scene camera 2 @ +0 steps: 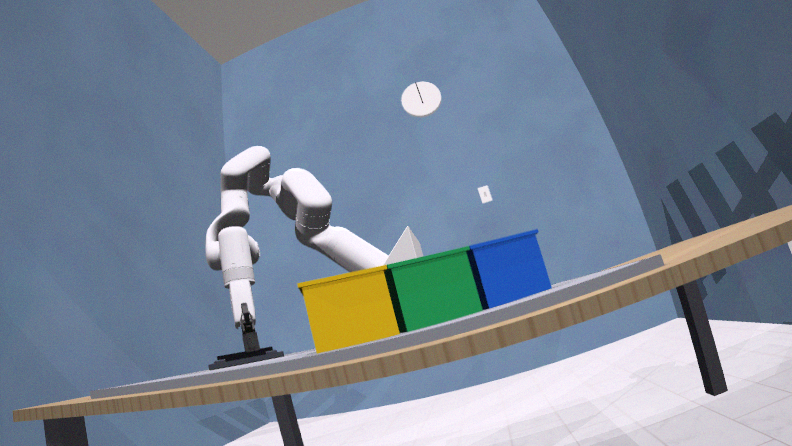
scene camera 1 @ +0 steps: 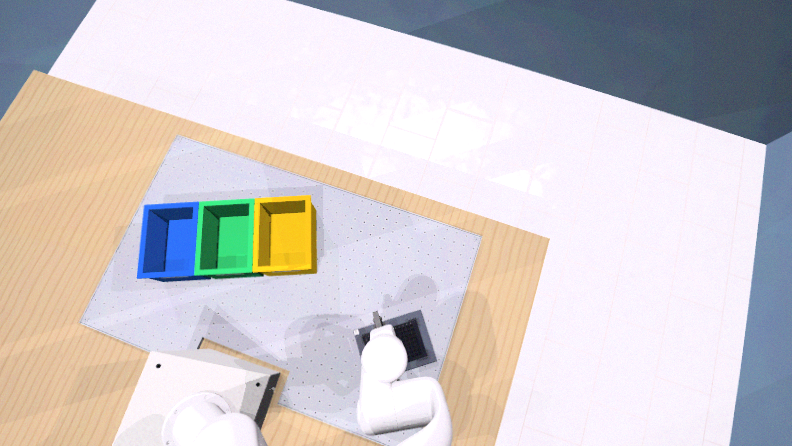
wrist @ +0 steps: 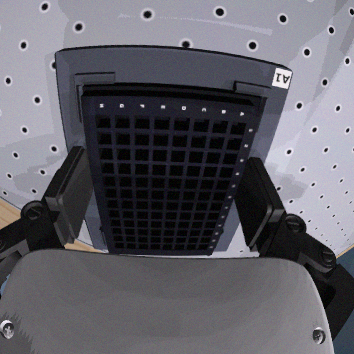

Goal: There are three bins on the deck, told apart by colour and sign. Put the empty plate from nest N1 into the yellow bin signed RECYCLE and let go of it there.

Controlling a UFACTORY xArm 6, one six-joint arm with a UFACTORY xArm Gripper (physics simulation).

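Frame: origin at the arm's base, x up, y ahead, z left, level; centimetres.
Seen in the pictures: gripper, between the fingertips: (scene camera 2: 252,352) (wrist: 165,171); arm's base, origin of its link: (scene camera 1: 197,424).
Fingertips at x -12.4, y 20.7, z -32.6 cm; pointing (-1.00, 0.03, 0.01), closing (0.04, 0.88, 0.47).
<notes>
Pixels of each thing's top centre, then the offset from my fingertips to it. "spot": a spot on its surface instead. Level surfaces: height alone.
- empty plate, centre of its top: (wrist: 164,200) (scene camera 1: 394,346) (scene camera 2: 244,351) dx +0.4, dy +0.9, dz -1.5 cm
- grey nest, centre of its top: (wrist: 165,191) (scene camera 2: 245,355) (scene camera 1: 394,345) dx -0.4, dy +1.0, dz -1.5 cm
- yellow bin, a spot on its surface: (scene camera 2: 353,311) spot: dx +2.4, dy +27.7, dz +30.2 cm
- green bin, centre of its top: (scene camera 2: 416,266) (scene camera 1: 224,236) dx +7.8, dy +16.8, dz +40.3 cm
- blue bin, a spot on its surface: (scene camera 2: 512,271) spot: dx +2.3, dy +21.4, dz +54.5 cm
- perforated deck, height of its surface: dx -2.2 cm
The empty plate (scene camera 1: 412,339) (scene camera 2: 226,356) (wrist: 169,172), dark with a grid of square wells, lies in the grey nest (scene camera 1: 426,329) (scene camera 2: 218,365) (wrist: 170,64). My gripper (scene camera 2: 251,341) (wrist: 165,171) is open and low over the nest. In the wrist view its fingers stand on either side of the plate, with nothing gripped. In scene camera 1 the arm hides part of the plate and most of the gripper. The yellow bin (scene camera 1: 287,238) (scene camera 2: 353,311) stands at the end of the bin row nearest the nest; its inside looks empty. No RECYCLE sign is legible.
The green bin (scene camera 1: 228,238) (scene camera 2: 437,290) stands against the yellow one, with the blue bin (scene camera 1: 176,241) (scene camera 2: 512,271) beyond it. All stand on the perforated deck (scene camera 1: 354,249) (wrist: 320,115). The white robot base block (scene camera 1: 205,379) is at the deck's near edge.
</notes>
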